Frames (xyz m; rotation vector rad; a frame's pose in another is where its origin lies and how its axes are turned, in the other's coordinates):
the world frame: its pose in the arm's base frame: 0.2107 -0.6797 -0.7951 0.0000 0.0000 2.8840
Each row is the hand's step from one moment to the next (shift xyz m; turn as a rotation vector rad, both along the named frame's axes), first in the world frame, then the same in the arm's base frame.
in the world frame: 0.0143 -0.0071 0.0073 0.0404 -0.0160 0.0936
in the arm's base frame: -0.0120 0.0105 0.0073 -0.0350 0.0258 0.0936
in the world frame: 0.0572 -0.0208 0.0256 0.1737 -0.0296 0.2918
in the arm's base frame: -0.0500 0.0347 0.0256 -0.1604 0.0729 0.2918
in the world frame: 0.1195 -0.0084 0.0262 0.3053 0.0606 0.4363
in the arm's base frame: -0.1134 0.0386 0.0262 -0.3107 0.0192 0.4363
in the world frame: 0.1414 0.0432 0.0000 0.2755 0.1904 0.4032
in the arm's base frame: -0.1477 -0.0058 0.0000 -0.3149 -0.1139 0.4032
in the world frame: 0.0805 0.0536 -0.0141 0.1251 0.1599 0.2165
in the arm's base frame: -0.0915 -0.0313 -0.0141 -0.1617 -0.1228 0.2165
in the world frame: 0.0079 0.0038 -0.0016 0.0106 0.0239 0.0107
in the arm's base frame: -0.0086 -0.0017 -0.0016 -0.0163 -0.0204 0.0107
